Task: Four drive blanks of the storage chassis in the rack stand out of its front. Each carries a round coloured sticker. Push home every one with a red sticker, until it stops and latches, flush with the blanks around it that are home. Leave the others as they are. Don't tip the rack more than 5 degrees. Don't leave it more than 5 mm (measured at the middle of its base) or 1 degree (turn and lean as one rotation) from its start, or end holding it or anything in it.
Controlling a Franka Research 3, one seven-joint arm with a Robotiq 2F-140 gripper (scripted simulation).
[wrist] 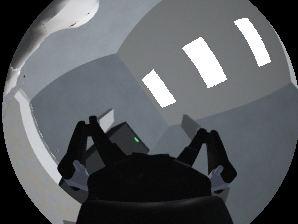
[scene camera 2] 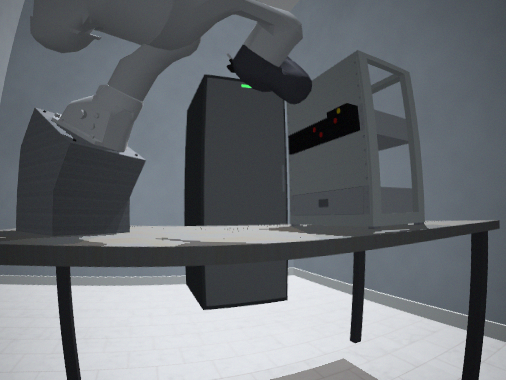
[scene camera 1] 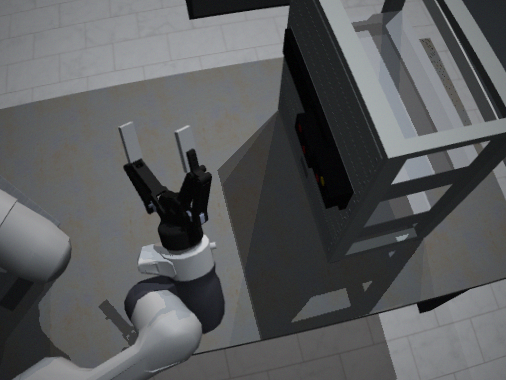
Labels:
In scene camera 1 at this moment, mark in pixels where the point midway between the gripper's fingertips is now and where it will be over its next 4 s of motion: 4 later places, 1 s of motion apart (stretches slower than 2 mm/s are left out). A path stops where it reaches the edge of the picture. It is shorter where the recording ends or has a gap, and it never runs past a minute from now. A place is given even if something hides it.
My gripper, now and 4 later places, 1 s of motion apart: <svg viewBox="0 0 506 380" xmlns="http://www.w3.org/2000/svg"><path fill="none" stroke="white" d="M151 126L229 138L272 164L264 169L259 171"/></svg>

